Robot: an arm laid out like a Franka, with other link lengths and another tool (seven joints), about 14 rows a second.
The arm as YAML. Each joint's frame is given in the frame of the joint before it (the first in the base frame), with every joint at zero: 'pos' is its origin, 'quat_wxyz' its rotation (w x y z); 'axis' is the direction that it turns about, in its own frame. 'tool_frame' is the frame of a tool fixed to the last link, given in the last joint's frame.
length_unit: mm
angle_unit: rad
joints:
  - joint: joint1
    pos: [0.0, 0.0, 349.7]
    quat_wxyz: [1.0, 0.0, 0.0, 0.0]
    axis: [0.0, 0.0, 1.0]
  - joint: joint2
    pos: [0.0, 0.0, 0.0]
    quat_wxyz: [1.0, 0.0, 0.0, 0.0]
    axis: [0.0, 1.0, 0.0]
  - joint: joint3
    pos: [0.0, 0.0, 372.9]
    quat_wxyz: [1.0, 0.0, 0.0, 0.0]
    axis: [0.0, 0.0, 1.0]
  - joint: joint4
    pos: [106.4, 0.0, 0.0]
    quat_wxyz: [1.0, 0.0, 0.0, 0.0]
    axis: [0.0, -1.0, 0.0]
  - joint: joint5
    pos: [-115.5, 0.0, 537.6]
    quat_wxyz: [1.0, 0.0, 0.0, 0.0]
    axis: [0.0, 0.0, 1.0]
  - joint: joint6
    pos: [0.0, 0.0, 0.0]
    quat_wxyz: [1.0, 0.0, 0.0, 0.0]
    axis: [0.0, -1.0, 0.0]
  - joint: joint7
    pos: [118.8, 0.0, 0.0]
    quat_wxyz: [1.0, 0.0, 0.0, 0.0]
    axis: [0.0, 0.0, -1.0]
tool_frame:
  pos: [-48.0, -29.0, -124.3]
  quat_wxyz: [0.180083, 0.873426, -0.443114, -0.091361]
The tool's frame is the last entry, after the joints.
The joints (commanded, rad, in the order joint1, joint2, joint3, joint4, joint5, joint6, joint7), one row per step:
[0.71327 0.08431 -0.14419 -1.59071 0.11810 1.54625 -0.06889]
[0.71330 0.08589 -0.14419 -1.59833 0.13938 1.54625 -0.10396]
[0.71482 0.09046 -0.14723 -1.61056 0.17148 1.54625 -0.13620]
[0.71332 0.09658 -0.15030 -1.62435 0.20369 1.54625 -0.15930]
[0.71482 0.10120 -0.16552 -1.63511 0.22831 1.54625 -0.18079]
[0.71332 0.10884 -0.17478 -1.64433 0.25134 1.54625 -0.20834]
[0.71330 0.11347 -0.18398 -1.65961 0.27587 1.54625 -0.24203]
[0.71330 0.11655 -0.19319 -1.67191 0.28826 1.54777 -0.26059]
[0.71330 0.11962 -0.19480 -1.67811 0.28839 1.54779 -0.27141]
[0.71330 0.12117 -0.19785 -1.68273 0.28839 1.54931 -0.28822]
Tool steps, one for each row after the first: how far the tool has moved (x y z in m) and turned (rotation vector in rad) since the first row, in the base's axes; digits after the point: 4 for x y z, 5 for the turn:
[0.0001 0.0015 -0.0065 0.01876 0.01804 0.03217]
[0.0001 0.0037 -0.0180 0.04246 0.04724 0.05815]
[0.0009 0.0042 -0.0315 0.06368 0.07865 0.07120]
[0.0052 -0.0018 -0.0418 0.08068 0.10097 0.07419]
[0.0095 -0.0058 -0.0534 0.09749 0.12307 0.08566]
[0.0120 -0.0097 -0.0666 0.11678 0.14783 0.10348]
[0.0147 -0.0148 -0.0765 0.12532 0.16261 0.10832]
[0.0155 -0.0161 -0.0826 0.12349 0.16961 0.11613]
[0.0173 -0.0183 -0.0867 0.12529 0.17200 0.12841]

